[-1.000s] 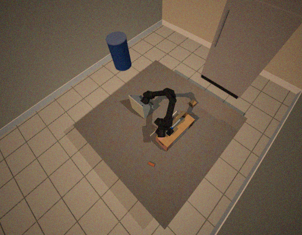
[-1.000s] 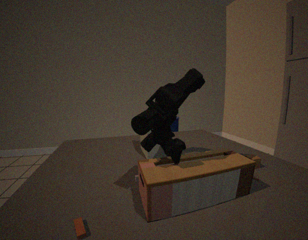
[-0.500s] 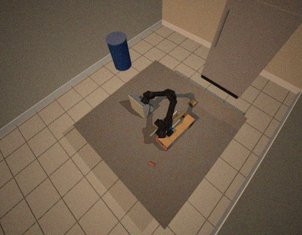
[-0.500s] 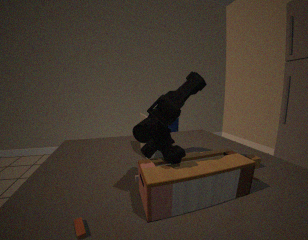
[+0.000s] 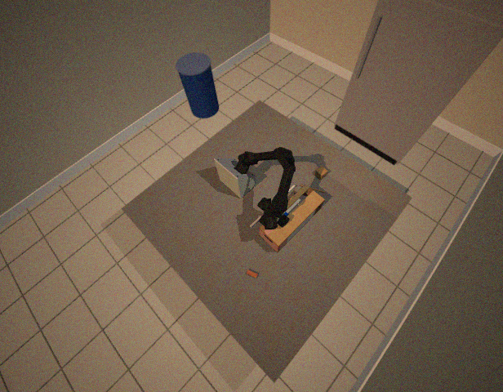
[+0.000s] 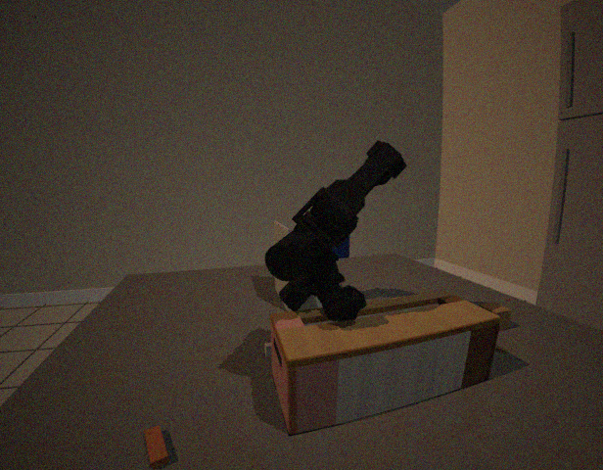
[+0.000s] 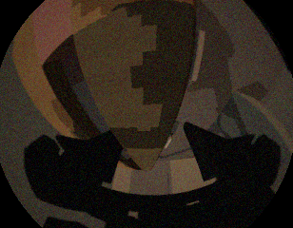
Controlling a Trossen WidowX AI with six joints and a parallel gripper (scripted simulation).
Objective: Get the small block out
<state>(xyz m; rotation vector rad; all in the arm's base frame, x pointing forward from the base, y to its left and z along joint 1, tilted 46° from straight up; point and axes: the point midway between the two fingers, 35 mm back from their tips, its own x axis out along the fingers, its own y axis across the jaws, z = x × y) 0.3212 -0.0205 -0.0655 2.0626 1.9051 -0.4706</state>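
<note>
Now: gripper tip 5 cm short of the blue block and 3 cm to the right of it. Round my gripper tip: tan cube 44 cm to the left, 6 cm below, 2 cm ahead.
</note>
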